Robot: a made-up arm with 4 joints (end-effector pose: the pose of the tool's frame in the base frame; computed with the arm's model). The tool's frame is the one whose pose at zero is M.
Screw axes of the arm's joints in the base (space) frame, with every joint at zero. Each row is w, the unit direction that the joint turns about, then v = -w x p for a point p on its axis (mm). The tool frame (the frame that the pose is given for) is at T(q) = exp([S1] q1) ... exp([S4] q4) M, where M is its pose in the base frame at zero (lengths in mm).
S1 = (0, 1, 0, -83, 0, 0)
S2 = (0, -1, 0, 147, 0, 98)
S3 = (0, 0, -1, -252, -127, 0)
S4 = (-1, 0, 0, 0, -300, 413)
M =
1 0 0 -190
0 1 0 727
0 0 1 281
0 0 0 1
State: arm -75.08 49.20 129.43 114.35
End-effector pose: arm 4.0 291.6 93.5 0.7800 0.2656 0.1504 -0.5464
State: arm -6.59 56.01 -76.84 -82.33
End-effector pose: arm -633.9 241.1 117.6 0.7165 0.1976 0.0431 0.6676
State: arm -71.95 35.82 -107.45 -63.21
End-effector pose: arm -399.6 96.1 -419.8 0.6383 -0.3719 -0.1581 0.6552
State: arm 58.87 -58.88 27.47 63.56
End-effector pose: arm -138.2 532.9 222.9 0.3198 -0.4372 0.7715 0.3336
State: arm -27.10 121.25 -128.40 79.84
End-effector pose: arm 90.5 79.8 155.1 0.4648 0.7405 0.4787 0.0804
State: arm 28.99 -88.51 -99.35 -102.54
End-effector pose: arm 416.0 171.7 86.5 0.2984 -0.6697 -0.6547 0.1841
